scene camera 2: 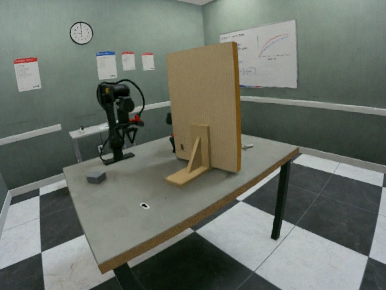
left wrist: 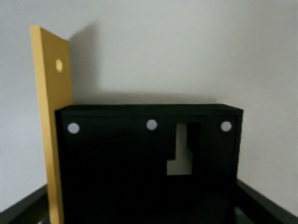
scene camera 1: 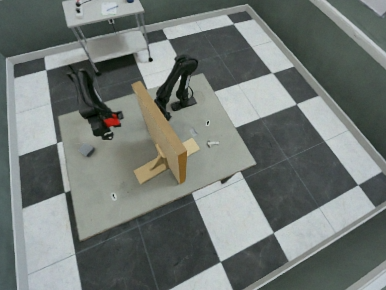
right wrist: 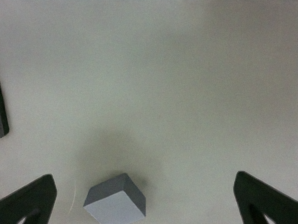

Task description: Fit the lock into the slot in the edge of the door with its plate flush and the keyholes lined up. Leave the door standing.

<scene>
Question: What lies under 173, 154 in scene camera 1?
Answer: A door.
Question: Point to a door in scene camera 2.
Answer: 204, 88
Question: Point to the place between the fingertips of my left gripper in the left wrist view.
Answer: At 147, 182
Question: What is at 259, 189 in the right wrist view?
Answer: My right gripper.
</scene>
